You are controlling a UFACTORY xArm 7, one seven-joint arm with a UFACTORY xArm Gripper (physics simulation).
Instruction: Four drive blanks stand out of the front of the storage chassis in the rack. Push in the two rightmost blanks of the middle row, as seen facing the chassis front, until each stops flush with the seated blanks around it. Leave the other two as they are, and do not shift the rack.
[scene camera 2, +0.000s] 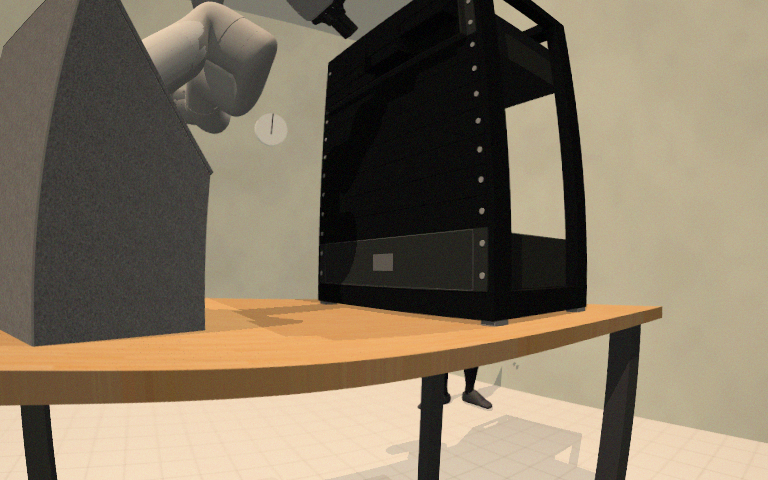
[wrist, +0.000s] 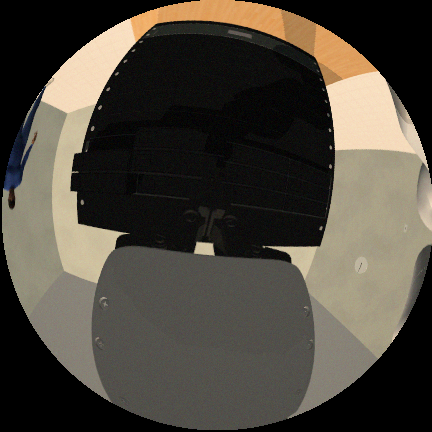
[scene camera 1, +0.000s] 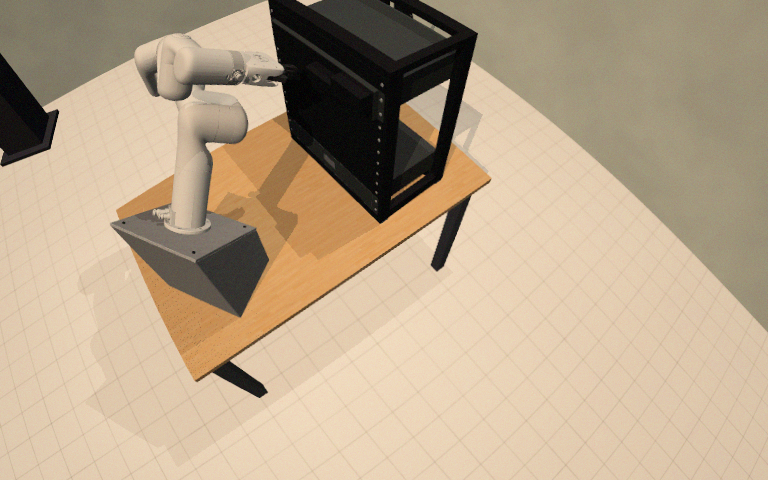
Scene:
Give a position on a black rack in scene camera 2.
At 415,209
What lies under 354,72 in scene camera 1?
A black rack.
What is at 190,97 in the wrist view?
A black rack.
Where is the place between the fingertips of my gripper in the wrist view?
208,189

